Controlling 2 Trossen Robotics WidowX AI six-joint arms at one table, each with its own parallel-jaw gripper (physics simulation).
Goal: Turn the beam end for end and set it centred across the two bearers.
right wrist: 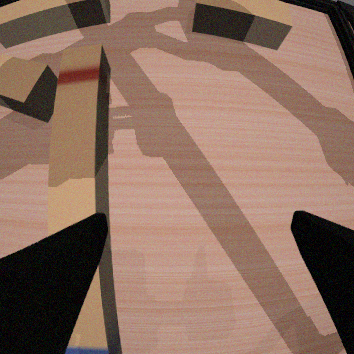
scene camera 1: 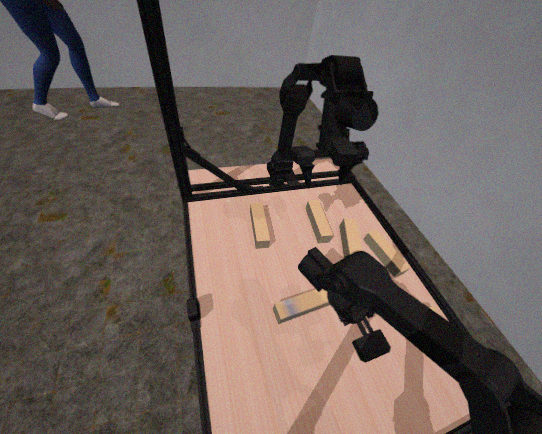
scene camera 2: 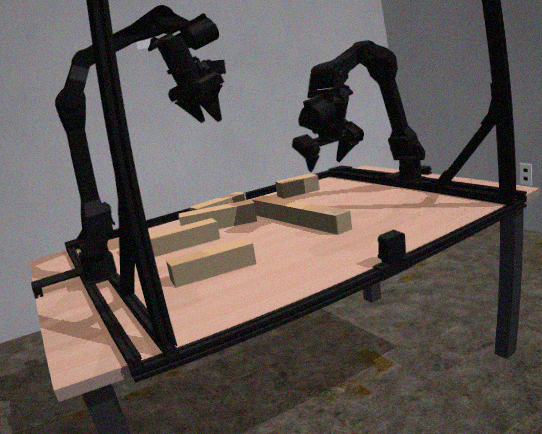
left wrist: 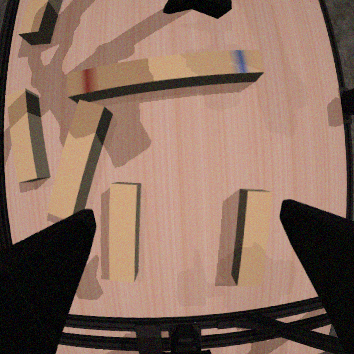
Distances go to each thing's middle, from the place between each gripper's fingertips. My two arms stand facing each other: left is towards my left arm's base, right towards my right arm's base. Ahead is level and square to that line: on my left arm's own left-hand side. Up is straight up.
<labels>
Right now my left hand is 10 mm short of the beam (scene camera 2: 323, 218), 190 mm to the left of it and 260 mm above it.
I see the beam 10 cm to the left of my right hand, 10 cm below it and 1 cm ahead of it.
</labels>
